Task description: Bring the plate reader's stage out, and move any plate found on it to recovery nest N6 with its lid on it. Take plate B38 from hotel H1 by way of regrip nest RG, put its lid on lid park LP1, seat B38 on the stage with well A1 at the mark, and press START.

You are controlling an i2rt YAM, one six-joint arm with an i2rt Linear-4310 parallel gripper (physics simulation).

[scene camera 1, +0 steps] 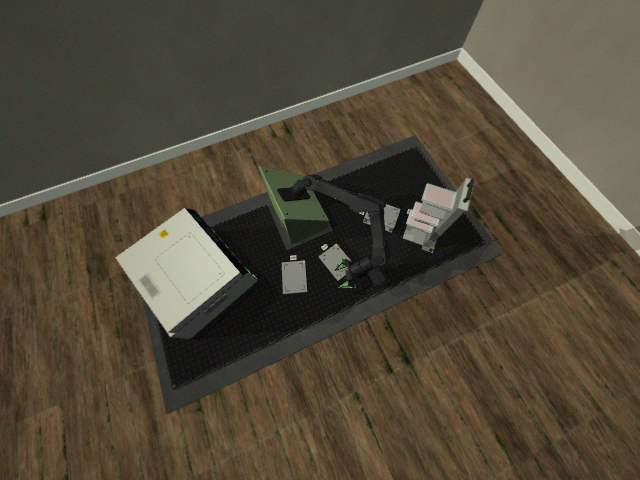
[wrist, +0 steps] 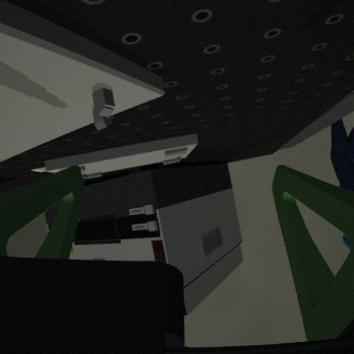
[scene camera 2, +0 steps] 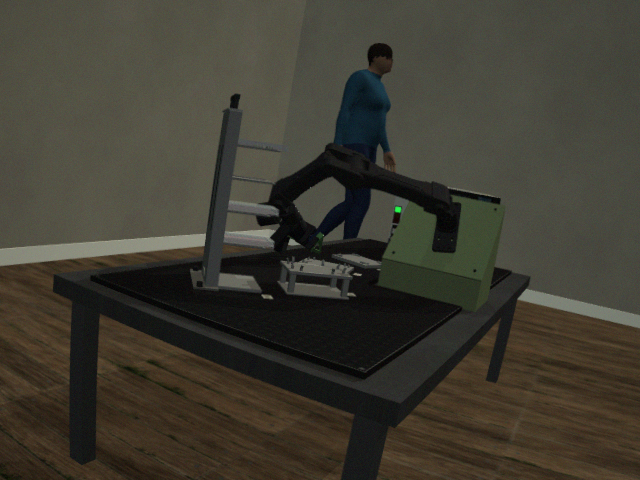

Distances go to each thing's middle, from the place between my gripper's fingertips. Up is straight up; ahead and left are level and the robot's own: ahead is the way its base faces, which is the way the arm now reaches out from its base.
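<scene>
LP1 lid pad (wrist: 63,81): from my hand 90 mm behind, 60 mm to the left, 40 mm below. Grey nest plate (scene camera 1: 294,280): from my hand 140 mm behind, 170 mm to the right, 40 mm below.
</scene>
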